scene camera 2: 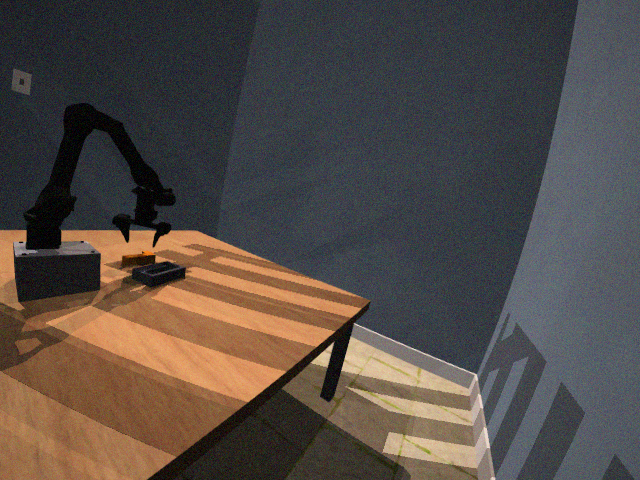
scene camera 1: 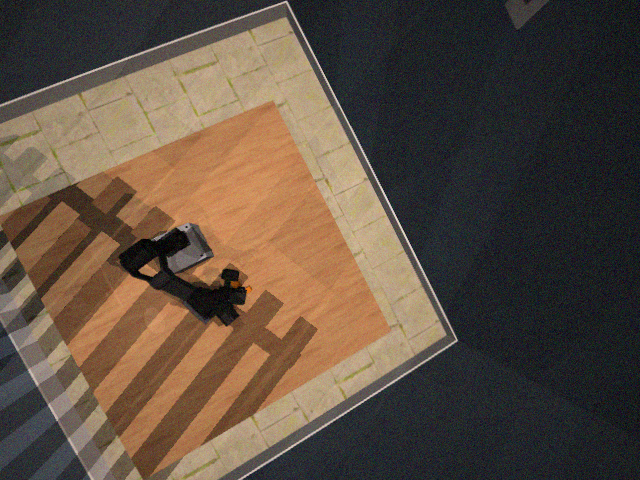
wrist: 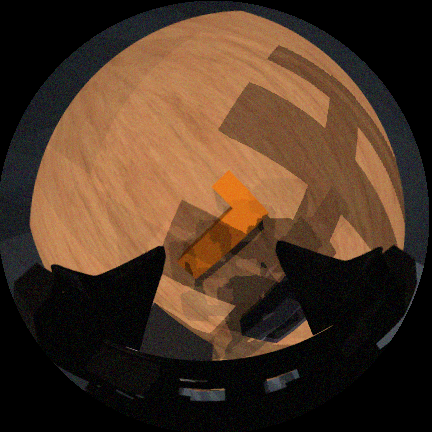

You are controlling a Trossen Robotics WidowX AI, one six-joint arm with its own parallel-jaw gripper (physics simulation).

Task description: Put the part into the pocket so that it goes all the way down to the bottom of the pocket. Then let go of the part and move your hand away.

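Frame: origin at the arm's base, x down, y left, z ahead, level; centimetres.
Seen in the pictures: gripper, between the fingertips: [scene camera 2: 140,244] [wrist: 221,249]; arm's base, origin of its link: [scene camera 2: 42,246] [scene camera 1: 179,240].
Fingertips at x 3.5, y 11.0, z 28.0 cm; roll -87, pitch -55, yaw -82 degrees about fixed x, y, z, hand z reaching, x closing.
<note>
Offsets run from my fingertips to a thing's top centre. Level surfaces: height alone.
The orange L-shaped part {dx +4.0, dy +1.1, dz -0.5 cm} [scene camera 1: 235,284] [scene camera 2: 138,258] [wrist: 245,212] lies flat on the table. The arm partly covers it in scene camera 1. The dark block with the pocket {dx +3.3, dy -17.4, dz +0.9 cm} [scene camera 2: 165,277] [wrist: 257,322] stands beside the part, apart from it. The right finger partly hides the block in the wrist view, and the arm hides most of it in scene camera 1. The pocket shows as a recess in scene camera 2. My gripper [scene camera 1: 228,294] [scene camera 2: 141,243] [wrist: 221,249] is open and empty, fingertips pointing down above the part. In the wrist view, the part's long leg lies diagonally between the fingers.
The arm's grey base box [scene camera 1: 199,254] [scene camera 2: 56,273] stands on the wooden table {dx +7.0 cm} [scene camera 1: 289,217] [scene camera 2: 206,356] [wrist: 125,135], near the part and the block. Striped shadows cross the table top. The table's edge and one leg [scene camera 2: 338,364] show in scene camera 2.
</note>
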